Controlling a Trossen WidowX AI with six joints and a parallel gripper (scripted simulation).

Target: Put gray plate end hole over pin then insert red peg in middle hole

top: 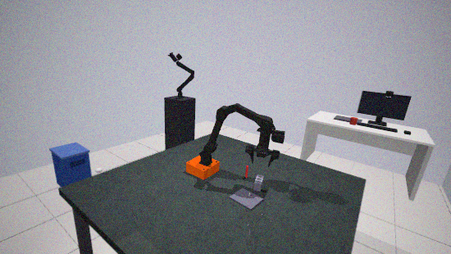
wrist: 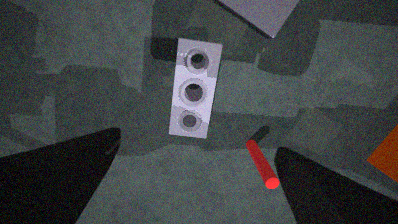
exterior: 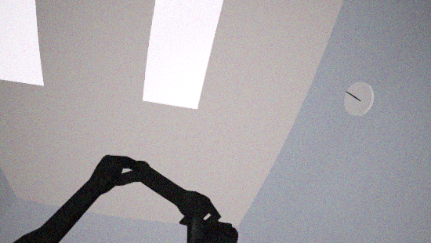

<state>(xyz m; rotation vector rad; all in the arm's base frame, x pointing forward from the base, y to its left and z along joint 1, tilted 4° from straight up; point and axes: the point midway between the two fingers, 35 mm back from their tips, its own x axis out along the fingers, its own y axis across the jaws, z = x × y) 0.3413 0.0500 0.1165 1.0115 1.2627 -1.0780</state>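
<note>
Right now the gray plate is 10 cm below my gripper tip, 1 cm to the right of it and 1 cm ahead of it. Also, from my gripper tip: base: 14 cm to the right, 13 cm below; red peg: 10 cm below, 10 cm behind, 5 cm to the left.
</note>
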